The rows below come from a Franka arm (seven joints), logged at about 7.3 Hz.
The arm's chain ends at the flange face. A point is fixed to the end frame.
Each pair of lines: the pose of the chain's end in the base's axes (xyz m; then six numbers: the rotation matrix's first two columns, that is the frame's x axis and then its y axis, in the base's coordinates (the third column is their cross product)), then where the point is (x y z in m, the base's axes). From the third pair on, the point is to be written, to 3 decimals.
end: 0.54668 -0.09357 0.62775 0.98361 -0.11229 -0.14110 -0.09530 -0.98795 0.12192
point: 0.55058 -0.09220 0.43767
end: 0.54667 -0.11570 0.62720 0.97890 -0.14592 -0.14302 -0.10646 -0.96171 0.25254
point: 0.54674 -0.13935 0.43856
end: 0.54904 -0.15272 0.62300 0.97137 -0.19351 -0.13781 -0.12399 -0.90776 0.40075
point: 0.544 -0.205 0.440
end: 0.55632 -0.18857 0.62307 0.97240 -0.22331 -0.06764 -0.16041 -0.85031 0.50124
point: 0.558 -0.263 0.448
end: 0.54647 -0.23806 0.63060 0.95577 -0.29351 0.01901 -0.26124 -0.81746 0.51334
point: 0.557 -0.319 0.459
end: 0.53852 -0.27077 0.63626 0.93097 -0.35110 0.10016 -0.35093 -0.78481 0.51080
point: 0.557 -0.357 0.468
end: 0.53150 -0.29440 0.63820 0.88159 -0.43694 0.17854 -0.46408 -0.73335 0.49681
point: 0.554 -0.386 0.473
